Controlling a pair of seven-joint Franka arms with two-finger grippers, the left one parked.
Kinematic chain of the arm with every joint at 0, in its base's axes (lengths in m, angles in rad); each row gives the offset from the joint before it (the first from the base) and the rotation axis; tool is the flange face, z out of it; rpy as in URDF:
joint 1: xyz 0 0 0.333 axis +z
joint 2: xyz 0 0 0 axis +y
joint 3: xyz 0 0 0.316 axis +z
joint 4: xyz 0.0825 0 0 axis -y
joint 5: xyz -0.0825 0 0.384 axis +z
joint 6: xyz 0 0 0 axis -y
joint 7: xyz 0.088 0 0 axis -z
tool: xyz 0 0 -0.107 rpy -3.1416 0 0
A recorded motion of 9 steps. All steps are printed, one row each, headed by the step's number.
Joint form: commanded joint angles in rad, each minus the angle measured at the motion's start. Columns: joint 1, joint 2, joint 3, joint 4, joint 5, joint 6, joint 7.
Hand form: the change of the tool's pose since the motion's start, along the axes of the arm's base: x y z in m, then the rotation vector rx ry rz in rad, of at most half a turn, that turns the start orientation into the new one. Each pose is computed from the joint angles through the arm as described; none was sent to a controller.
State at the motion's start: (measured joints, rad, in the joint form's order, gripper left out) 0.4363 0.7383 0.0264 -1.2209 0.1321 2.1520 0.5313
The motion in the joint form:
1: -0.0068 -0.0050 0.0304 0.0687 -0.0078 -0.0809 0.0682
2: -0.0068 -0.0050 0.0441 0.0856 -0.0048 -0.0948 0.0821
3: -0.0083 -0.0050 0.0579 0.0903 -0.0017 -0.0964 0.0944
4: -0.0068 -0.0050 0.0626 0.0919 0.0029 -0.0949 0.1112
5: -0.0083 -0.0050 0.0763 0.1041 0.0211 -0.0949 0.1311
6: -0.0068 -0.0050 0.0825 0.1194 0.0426 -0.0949 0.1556
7: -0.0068 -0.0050 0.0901 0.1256 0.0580 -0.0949 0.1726
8: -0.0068 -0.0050 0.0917 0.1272 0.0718 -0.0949 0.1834
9: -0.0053 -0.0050 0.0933 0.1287 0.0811 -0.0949 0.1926
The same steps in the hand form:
1: -0.0031 0.0115 0.0299 0.0197 0.0265 -0.0379
2: -0.0058 0.0184 0.0372 0.0338 0.0324 -0.0404
3: -0.0084 0.0242 0.0399 0.0474 0.0380 -0.0443
4: -0.0099 0.0277 0.0411 0.0572 0.0428 -0.0571
5: -0.0119 0.0342 0.0479 0.0885 0.0503 -0.0729
6: -0.0129 0.0393 0.0561 0.1201 0.0563 -0.0964
7: -0.0146 0.0436 0.0597 0.1420 0.0662 -0.1112
8: -0.0152 0.0450 0.0608 0.1560 0.0755 -0.1239
9: -0.0162 0.0471 0.0618 0.1661 0.0824 -0.1325

